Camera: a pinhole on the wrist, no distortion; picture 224 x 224 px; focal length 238.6 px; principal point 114.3 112.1 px. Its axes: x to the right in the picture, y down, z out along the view. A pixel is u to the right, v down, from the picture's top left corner.
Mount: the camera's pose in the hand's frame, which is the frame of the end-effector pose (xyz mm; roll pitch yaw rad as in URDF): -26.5 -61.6 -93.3 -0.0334 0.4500 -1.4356
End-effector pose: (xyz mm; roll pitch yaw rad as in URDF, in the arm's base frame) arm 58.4 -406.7 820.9 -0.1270 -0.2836 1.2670
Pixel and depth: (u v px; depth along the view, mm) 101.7 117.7 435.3
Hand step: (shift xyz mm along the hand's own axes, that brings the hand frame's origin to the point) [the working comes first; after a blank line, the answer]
In the camera's frame: -23.0 10.2 435.3

20.7 -225.1 308.1
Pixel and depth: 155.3 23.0 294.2
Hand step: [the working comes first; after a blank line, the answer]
In the camera's frame: 50.6 -109.9 294.2

-102.0 -248.5 152.8
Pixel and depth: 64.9 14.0 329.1
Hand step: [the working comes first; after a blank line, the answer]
In the camera's frame: -68.1 -135.3 329.1

-138.3 -161.3 236.6
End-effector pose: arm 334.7 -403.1 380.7 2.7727 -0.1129 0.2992
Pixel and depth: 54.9 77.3 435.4
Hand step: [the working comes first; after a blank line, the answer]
In the camera's frame: -108.4 -63.5 435.4

-62.5 -159.9 347.6
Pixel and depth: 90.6 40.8 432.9
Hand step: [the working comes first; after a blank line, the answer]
In the camera's frame: -43.0 -129.4 432.9

-119.9 -227.0 318.9
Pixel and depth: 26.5 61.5 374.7
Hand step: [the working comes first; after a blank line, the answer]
In the camera's frame: -137.9 -79.5 374.7

-87.4 -110.1 306.3
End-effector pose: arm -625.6 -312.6 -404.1 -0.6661 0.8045 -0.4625
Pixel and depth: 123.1 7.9 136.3
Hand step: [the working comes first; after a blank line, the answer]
In the camera's frame: 5.0 -59.5 136.3

-72.2 -133.1 29.0
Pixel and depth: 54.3 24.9 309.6
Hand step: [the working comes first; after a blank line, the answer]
In the camera's frame: -77.9 -113.1 309.6

-119.4 -141.0 222.6
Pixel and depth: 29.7 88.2 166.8
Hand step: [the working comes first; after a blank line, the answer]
In the camera's frame: -59.1 -16.7 166.8

-34.9 -82.4 83.0
